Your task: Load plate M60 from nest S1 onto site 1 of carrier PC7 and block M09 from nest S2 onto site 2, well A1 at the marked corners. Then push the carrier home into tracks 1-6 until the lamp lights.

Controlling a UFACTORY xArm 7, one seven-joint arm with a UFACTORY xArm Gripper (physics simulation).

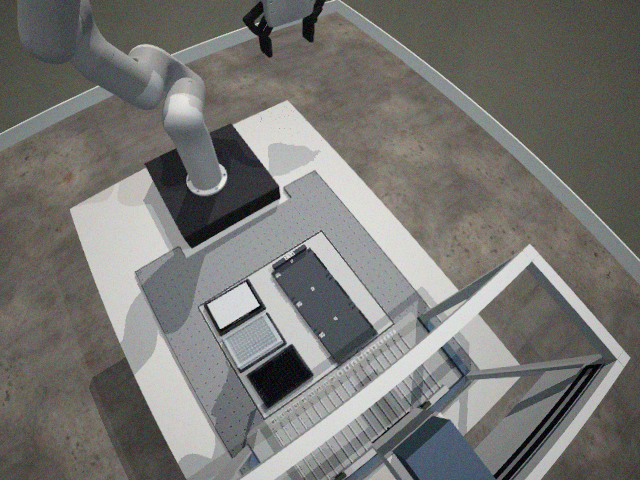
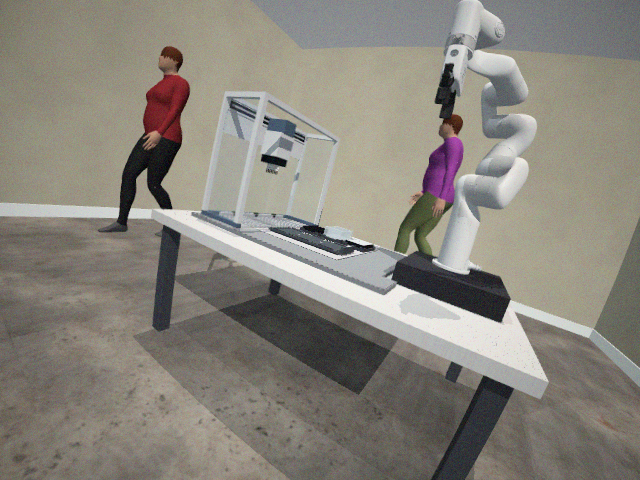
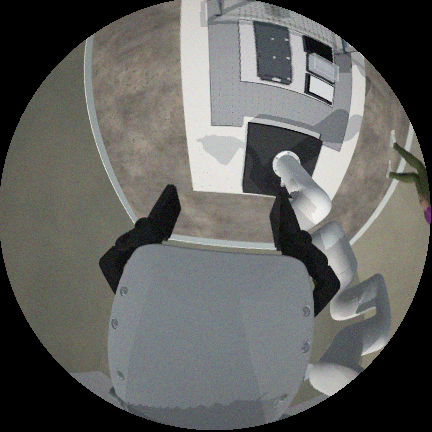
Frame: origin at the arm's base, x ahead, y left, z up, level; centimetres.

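Seen in the pictures: gripper, fingertip midpoint: (image 1: 288, 46) (image 2: 442, 111) (image 3: 225, 199); arm's base, origin of the base link: (image 1: 207, 179) (image 2: 450, 267) (image 3: 285, 163).
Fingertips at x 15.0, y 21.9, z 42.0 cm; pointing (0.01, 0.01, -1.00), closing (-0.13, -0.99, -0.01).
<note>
Pixels of each thing's middle, then the offset from my fingertips to it. "spot": a spot on its surface instead. Level surfaces: height alone.
- dark grey carrier, body centre: (image 1: 322, 301) (image 2: 311, 237) (image 3: 273, 47) dy -19.6, dx +35.9, dz -46.5 cm
- white low plate, body centre: (image 1: 233, 305) (image 2: 360, 243) (image 3: 320, 88) dy -38.5, dx +21.1, dz -46.1 cm
- third nest, surface spot: (image 1: 280, 376) spot: dy -40.6, dx +43.3, dz -45.4 cm
- ribbed track deck, its level: dz -48.0 cm
- blue overhead head, surface spot: (image 1: 439, 448) spot: dy -30.9, dx +64.8, dz -2.0 cm
My gripper (image 1: 287, 47) (image 2: 443, 109) (image 3: 225, 199) is open and empty, high above the floor beyond the arm base, well away from the labware. The dark grey carrier (image 1: 323, 302) (image 2: 315, 240) (image 3: 265, 56) lies flat on the white panel, outside the tracks, with small white corner marks and no plate on it. Beside it, three nests stand in a row. The one nearest the arm base holds a white low plate (image 1: 234, 304) (image 3: 320, 89). The middle one holds a clear, taller welled piece (image 1: 253, 341) (image 2: 338, 233) (image 3: 322, 67). The third nest (image 1: 280, 376) (image 3: 317, 47) looks black. Nest labels are not readable.
The ribbed track deck (image 1: 330, 391) adjoins the carrier's far end, beneath a white-framed enclosure (image 1: 392, 356) (image 2: 251, 160) with a blue overhead head (image 1: 439, 448) (image 2: 281, 125). The black arm base (image 1: 232, 227) (image 2: 449, 289) (image 3: 260, 175) stands on the table. Two people stand beyond the table.
</note>
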